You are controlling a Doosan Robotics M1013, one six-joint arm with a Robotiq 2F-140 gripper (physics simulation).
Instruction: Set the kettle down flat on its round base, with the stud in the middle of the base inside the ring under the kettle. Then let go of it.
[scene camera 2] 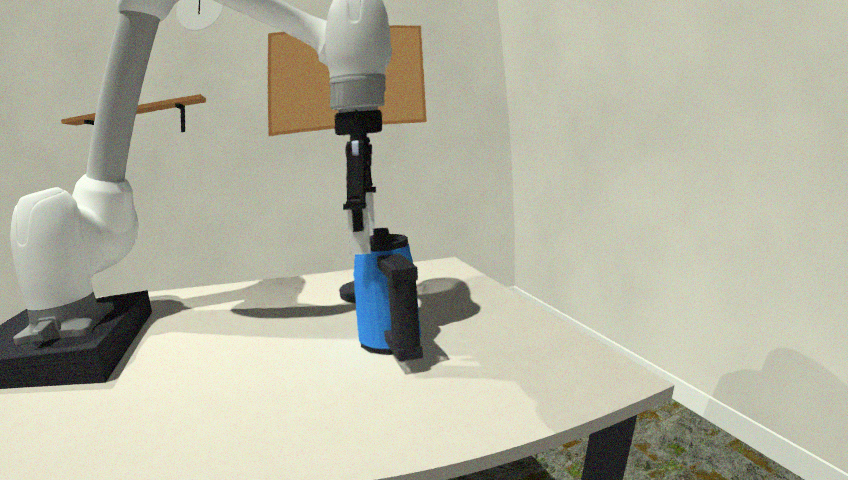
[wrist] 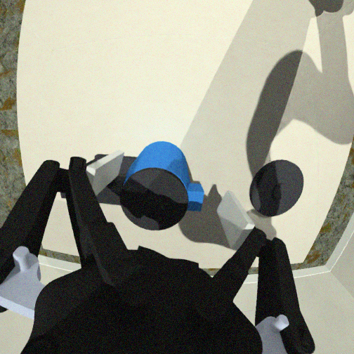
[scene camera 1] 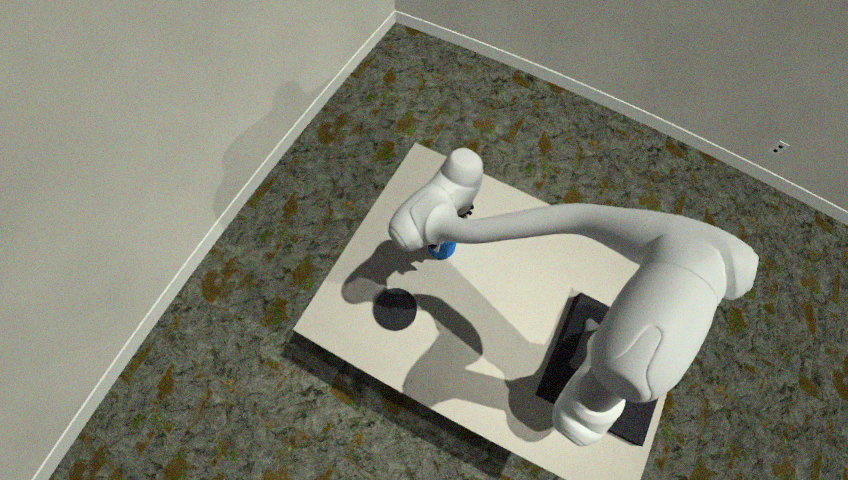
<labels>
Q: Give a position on a blue kettle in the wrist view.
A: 155, 193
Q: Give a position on a round black base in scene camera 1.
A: At 395, 309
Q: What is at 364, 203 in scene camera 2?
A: My gripper.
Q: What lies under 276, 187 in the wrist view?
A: A round black base.
</labels>
